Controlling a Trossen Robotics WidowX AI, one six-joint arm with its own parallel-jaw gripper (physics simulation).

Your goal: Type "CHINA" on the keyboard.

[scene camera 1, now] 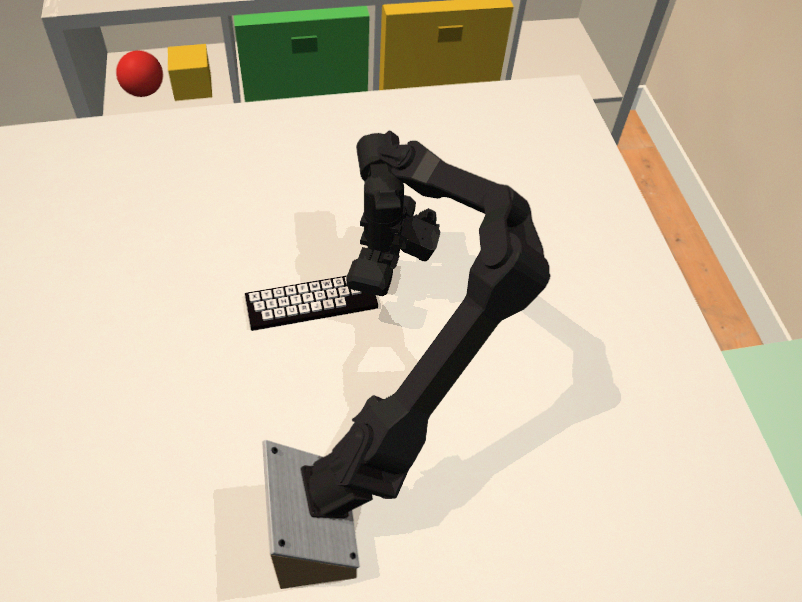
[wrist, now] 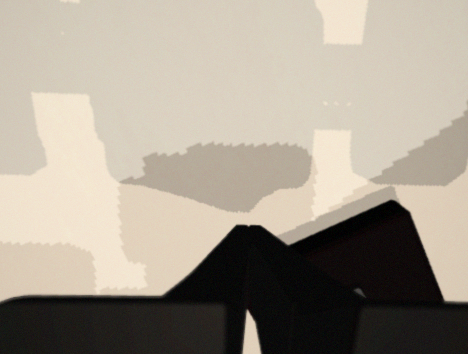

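Seen in the pictures: gripper, fingertip midpoint: (wrist: 247, 237); arm's base, origin of the base link: (scene camera 1: 323, 492).
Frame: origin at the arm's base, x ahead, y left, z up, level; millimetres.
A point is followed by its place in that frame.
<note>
A black keyboard (scene camera 1: 366, 303) @(x 318, y -132, z -69 mm) (wrist: 375, 255) @(x 329, y -138, z -69 mm) with three rows of white letter keys lies slightly turned on the table. In the scene view the gripper covers the upper right part of the keyboard, so several keys there are hidden; many of the other letters are small. My gripper (scene camera 1: 382, 292) @(x 366, y -167, z -66 mm) (wrist: 247, 237) @(x 366, y -167, z -66 mm) is shut and empty, pointing down. In the wrist view the fingertips appear just left of the keyboard's dark end, over the table, and the fingers hide part of the keyboard. A sliver of one key shows beside the right finger. The height of the tips above the table is unclear.
The pale table (scene camera 1: 129, 401) @(x 232, y 241, z -80 mm) carries the arm's metal base plate (scene camera 1: 291, 511) @(x -30, y 43, z 41 mm) at the front. Behind the table stands a grey shelf unit (scene camera 1: 235, 58) with a red ball (scene camera 1: 139, 73), a yellow block (scene camera 1: 191, 74), a green bin (scene camera 1: 304, 68) and a yellow bin (scene camera 1: 446, 61).
</note>
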